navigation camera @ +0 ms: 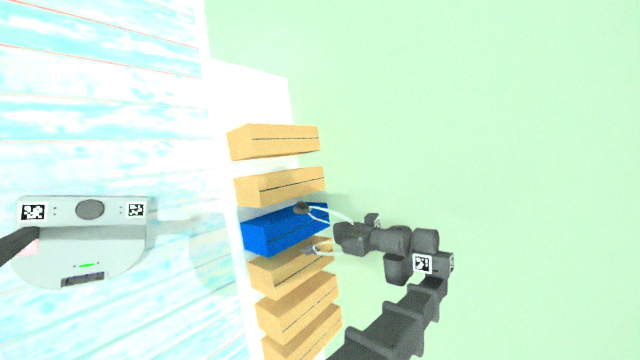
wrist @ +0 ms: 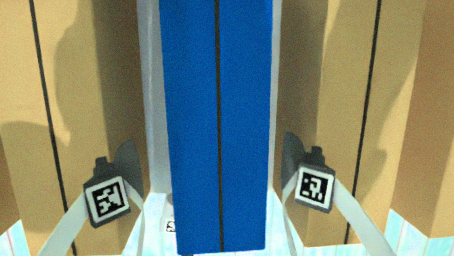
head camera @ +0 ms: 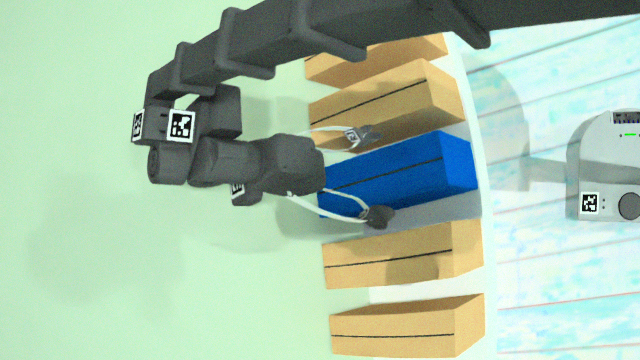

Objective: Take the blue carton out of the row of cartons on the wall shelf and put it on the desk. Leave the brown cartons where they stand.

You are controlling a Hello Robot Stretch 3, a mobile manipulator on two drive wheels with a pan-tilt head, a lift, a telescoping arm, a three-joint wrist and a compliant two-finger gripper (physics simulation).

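Frame: origin at the robot's base, x ahead, y left, z up, level; centimetres.
Seen in the pictures: gripper, between the fingertips: (navigation camera: 298,227) (wrist: 211,155) (head camera: 383,177); robot's base, origin of its link: (navigation camera: 90,208) (head camera: 628,204).
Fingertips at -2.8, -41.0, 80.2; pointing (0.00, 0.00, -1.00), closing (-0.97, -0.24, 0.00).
Observation:
Offsets run from my fingertips to a thing's top centre, as dx, dy, dz. Level surfaces: height alone.
The blue carton {-0.1, -2.6, -1.3} (head camera: 461,162) (navigation camera: 256,241) (wrist: 242,100) stands in the row on the white wall shelf {dz -13.3} (head camera: 430,288) (navigation camera: 252,95) (wrist: 159,175), with a brown carton on each side. My gripper (head camera: 375,175) (navigation camera: 305,228) (wrist: 211,155) is open. Its two fingertips are on either side of the blue carton, with a gap on both sides in the wrist view. One fingertip is by the neighbouring brown carton {-11.7, -5.1, -1.3} (head camera: 442,100) (navigation camera: 265,280); the other is over the gap towards the brown carton {+12.3, -0.1, -1.3} (head camera: 415,265) (navigation camera: 250,192) on the other side. The desk does not show in these views.
More brown cartons (head camera: 400,345) (navigation camera: 275,320) stand along the row. My telescoping arm (head camera: 400,25) (navigation camera: 390,320) extends beside the pale green wall (head camera: 75,225) (navigation camera: 475,100). My base (head camera: 595,165) (navigation camera: 115,250) is on the white and light-blue floor beyond the shelf's front edge.

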